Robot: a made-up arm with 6 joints. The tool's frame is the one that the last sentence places. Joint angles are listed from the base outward.
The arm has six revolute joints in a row. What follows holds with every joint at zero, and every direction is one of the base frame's.
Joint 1 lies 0.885 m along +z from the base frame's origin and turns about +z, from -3.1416 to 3.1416 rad.
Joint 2 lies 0.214 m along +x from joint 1 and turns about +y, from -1.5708 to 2.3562 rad.
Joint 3 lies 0.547 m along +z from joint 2 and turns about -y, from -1.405 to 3.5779 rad.
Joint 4 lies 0.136 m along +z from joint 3 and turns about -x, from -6.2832 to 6.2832 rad.
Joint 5 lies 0.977 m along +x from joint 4 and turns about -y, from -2.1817 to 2.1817 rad.
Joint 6 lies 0.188 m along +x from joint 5 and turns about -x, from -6.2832 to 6.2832 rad.
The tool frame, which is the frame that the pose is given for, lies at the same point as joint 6; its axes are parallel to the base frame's.
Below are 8 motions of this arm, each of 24 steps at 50 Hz.
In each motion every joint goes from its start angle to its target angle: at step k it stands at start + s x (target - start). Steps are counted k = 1, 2, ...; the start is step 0. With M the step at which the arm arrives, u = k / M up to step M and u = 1 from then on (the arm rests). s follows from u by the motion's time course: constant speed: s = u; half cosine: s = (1 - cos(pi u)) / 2; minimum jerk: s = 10 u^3 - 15 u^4 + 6 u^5.
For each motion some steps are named. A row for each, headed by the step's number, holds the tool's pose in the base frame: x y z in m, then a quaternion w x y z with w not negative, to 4 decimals.
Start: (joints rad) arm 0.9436 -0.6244 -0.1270 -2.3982 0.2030 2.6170
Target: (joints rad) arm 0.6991 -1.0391 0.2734 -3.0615 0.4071 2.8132
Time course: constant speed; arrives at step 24
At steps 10, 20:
10: 0.3724 0.3808 2.1858 0.8986 0.1296 -0.2535 0.3338
20: 0.1135 0.0860 2.2843 0.8501 0.2338 -0.3329 0.3344

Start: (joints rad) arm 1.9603 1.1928 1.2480 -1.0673 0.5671 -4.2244
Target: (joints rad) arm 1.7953 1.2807 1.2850 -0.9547 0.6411 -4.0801
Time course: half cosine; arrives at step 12
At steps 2, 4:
2: -0.6001 1.7496 1.3282 0.7147 -0.2366 -0.3907 0.5297
4: -0.5476 1.7708 1.3123 0.7193 -0.2579 -0.4005 0.5057

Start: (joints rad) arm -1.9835 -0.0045 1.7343 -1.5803 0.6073 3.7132
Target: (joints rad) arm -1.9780 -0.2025 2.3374 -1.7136 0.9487 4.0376
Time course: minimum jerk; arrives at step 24
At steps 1, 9, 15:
1: -0.0536 0.1451 2.5247 0.3381 0.3883 -0.2604 0.8168
9: 0.0342 0.3815 2.4188 0.3724 0.3439 -0.1876 0.8413
15: 0.1505 0.7023 2.1499 0.3956 0.2765 -0.0661 0.8733

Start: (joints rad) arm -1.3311 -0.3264 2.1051 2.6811 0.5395 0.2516
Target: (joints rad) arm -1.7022 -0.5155 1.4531 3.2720 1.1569 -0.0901
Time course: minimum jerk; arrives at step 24
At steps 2, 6, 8, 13, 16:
2: -0.1598 0.8411 2.1098 0.5420 0.5257 -0.2533 0.6047
6: -0.1232 0.8111 2.1503 0.5322 0.5486 -0.3003 0.5706
8: -0.0874 0.7741 2.1901 0.5167 0.5696 -0.3517 0.5337
13: 0.0017 0.6208 2.2938 0.4276 0.6060 -0.5302 0.4108
16: 0.0271 0.5242 2.3284 0.3547 0.5982 -0.6292 0.3471

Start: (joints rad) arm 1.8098 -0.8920 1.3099 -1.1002 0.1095 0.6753
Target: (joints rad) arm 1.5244 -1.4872 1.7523 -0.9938 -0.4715 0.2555
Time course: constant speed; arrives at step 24
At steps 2, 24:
2: 0.2450 -1.0730 1.9915 0.0905 0.7685 -0.4728 0.4215
24: -0.1393 -1.4565 0.7298 0.1326 -0.5207 0.7679 -0.3487

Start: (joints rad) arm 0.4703 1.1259 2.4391 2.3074 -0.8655 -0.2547
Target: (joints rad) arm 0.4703 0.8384 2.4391 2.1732 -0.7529 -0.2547
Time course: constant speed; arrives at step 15
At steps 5, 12, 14, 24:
5: 0.6183 0.1947 2.2925 0.6266 -0.2789 -0.2974 -0.6642
12: 0.4568 0.1129 2.3435 0.6334 -0.2285 -0.3347 -0.6592
14: 0.4094 0.0891 2.3538 0.6342 -0.2141 -0.3459 -0.6575
24: 0.3856 0.0772 2.3582 0.6344 -0.2069 -0.3516 -0.6566

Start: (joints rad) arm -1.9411 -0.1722 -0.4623 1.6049 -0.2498 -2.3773
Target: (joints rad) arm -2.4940 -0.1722 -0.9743 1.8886 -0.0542 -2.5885
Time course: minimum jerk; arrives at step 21
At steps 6, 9, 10, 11, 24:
6: -0.5829 -1.1112 1.1406 0.3475 0.2845 -0.2293 -0.8635
9: -0.6879 -1.0039 1.0137 0.2942 0.3157 -0.2086 -0.8776
10: -0.7221 -0.9560 0.9650 0.2726 0.3296 -0.2018 -0.8811
11: -0.7523 -0.9044 0.9162 0.2502 0.3444 -0.1957 -0.8834
24: -0.8273 -0.6137 0.6834 0.1317 0.4306 -0.1795 -0.8746

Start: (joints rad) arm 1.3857 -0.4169 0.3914 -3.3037 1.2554 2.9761
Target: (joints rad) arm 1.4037 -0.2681 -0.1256 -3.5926 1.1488 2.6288
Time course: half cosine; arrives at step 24
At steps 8, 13, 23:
8: 0.1151 0.8593 1.9866 0.6810 -0.0454 0.3487 0.6424
13: 0.1186 0.9922 1.8129 0.6430 -0.0358 0.4694 0.6041
23: 0.1119 1.1111 1.5467 0.5896 -0.0185 0.6231 0.5135

